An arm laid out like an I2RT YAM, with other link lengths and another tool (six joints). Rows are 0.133 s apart.
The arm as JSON. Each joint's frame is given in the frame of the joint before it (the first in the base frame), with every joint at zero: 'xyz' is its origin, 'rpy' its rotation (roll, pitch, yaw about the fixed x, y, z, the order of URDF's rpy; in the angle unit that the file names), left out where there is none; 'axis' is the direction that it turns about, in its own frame. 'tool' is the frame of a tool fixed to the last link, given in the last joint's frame.
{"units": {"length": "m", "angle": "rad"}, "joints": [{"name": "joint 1", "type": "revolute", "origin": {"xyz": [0.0, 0.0, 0.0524], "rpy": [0.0, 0.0, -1.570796]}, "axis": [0.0, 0.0, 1.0]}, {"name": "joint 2", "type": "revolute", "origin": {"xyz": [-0.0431, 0.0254, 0.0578], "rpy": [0.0, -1.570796, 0.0]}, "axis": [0.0, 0.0, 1.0]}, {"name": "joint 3", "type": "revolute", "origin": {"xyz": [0.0, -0.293, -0.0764], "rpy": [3.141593, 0.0, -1.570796]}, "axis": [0.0, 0.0, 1.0]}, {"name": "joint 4", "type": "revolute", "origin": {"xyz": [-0.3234, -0.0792, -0.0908], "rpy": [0.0, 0.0, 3.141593]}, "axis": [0.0, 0.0, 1.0]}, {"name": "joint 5", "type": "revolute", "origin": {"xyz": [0.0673, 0.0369, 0.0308], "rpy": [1.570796, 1.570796, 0.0]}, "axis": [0.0, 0.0, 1.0]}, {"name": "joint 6", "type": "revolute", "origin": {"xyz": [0.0, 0.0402, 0.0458], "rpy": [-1.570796, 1.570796, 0.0]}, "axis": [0.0, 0.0, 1.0]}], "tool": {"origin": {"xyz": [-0.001, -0.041, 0.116], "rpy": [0.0, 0.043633, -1.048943]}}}
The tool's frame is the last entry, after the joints.
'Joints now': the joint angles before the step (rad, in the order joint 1, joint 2, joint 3, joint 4, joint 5, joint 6). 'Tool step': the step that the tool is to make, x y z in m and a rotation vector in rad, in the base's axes. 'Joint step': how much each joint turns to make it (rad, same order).
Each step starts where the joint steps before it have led.
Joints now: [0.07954 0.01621 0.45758 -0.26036 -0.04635 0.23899]
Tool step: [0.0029 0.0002 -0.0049 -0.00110 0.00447 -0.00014]
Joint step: [-0.00060 -0.00165 -0.01469 0.00847 -0.00058 -0.00065]
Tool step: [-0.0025 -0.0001 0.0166 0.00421 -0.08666 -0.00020]
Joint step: [0.00026 0.00038 -0.00770 0.09468 -0.00013 -0.00269]
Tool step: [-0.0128 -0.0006 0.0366 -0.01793 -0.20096 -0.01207]
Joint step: [0.00050 -0.00107 -0.01084 0.20699 -0.00021 -0.03606]
